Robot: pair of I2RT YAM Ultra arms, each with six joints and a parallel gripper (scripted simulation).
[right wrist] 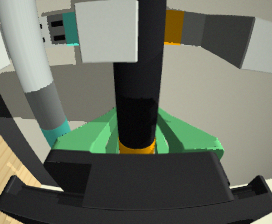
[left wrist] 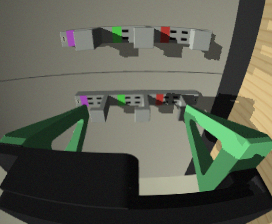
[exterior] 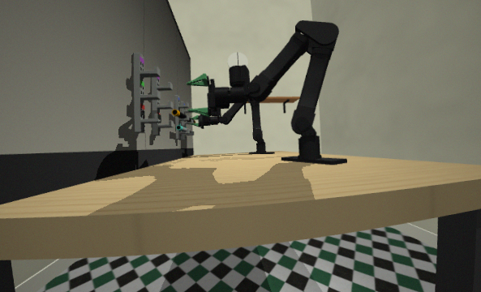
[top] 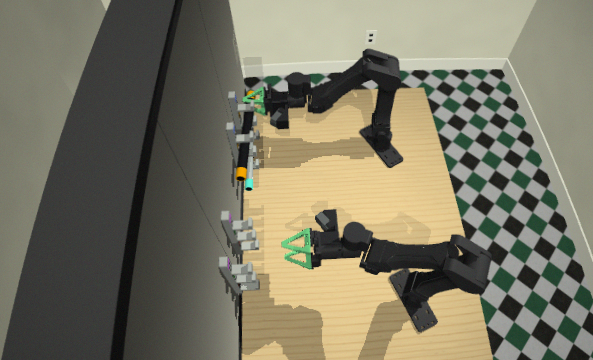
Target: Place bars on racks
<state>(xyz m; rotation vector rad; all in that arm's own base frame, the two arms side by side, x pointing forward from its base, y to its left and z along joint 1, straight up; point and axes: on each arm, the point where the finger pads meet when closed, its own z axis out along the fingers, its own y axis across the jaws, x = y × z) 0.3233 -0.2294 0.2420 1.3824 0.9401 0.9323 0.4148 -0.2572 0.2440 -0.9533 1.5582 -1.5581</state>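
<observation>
Right now the black bar is 13 cm to the left of my right hand. Round my right hand: pale bar (13 cm to the left, 8 cm below).
</observation>
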